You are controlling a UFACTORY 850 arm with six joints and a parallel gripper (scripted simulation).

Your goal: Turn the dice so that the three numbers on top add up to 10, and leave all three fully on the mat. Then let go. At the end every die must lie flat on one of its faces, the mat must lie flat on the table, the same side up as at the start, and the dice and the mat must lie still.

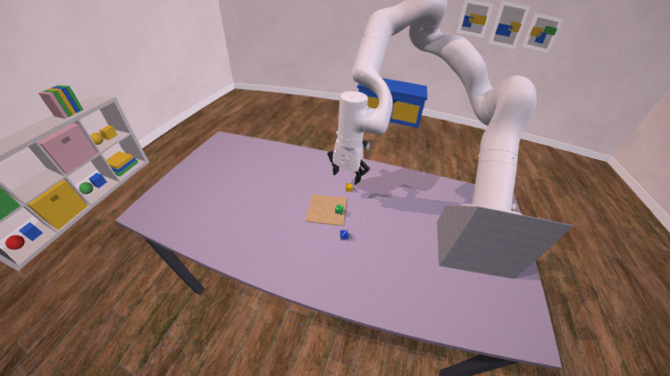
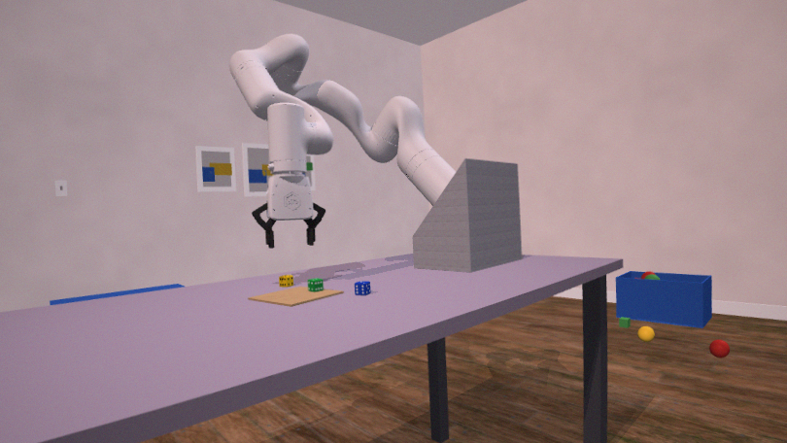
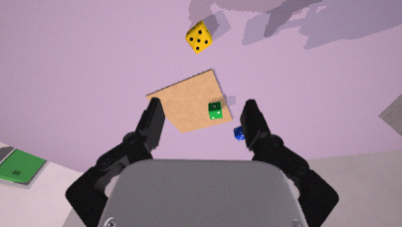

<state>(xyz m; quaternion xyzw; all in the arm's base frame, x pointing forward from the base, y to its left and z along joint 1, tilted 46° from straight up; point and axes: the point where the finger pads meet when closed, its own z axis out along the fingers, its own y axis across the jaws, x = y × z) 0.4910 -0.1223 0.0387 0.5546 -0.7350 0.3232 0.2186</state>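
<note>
The yellow die lies 1 cm behind my hand, 4 cm to the right of it and 9 cm below it. Round my hand: blue die (5 cm behind, 19 cm to the left, 9 cm below); then tan mat (5 cm ahead, 9 cm to the left, 11 cm below); then green die (9 cm to the left, 9 cm below).
</note>
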